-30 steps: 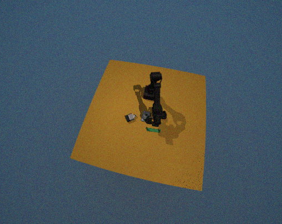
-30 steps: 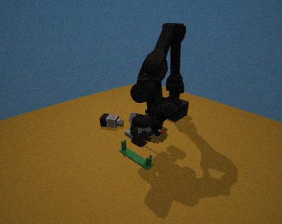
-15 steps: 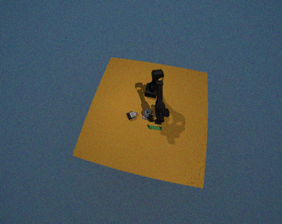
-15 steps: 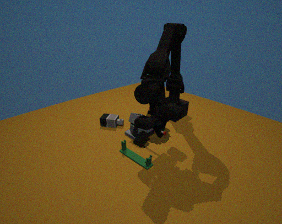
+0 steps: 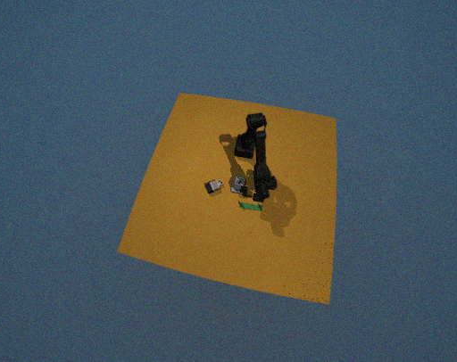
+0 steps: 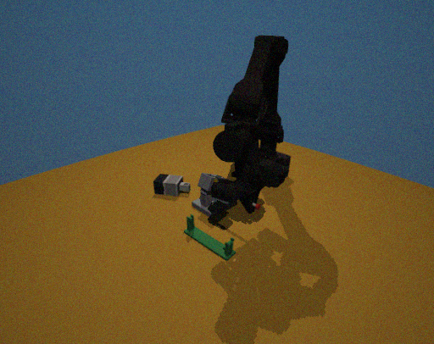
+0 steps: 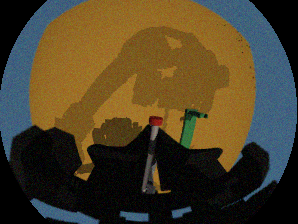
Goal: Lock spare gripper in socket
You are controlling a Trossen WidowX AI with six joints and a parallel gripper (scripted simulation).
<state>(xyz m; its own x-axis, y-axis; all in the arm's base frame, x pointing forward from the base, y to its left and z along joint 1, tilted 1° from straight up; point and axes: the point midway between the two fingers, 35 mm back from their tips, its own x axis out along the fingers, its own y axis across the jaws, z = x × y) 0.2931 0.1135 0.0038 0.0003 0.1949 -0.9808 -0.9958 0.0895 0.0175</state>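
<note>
Now: gripper tip 100 mm short of the green mount, 50 mm to the left of it and 30 mm above it. Round my gripper tip: grey mount 30 mm behind, 140 mm to the right, 10 mm below; spare gripper 10 mm behind, 290 mm to the right, 30 mm below.
</note>
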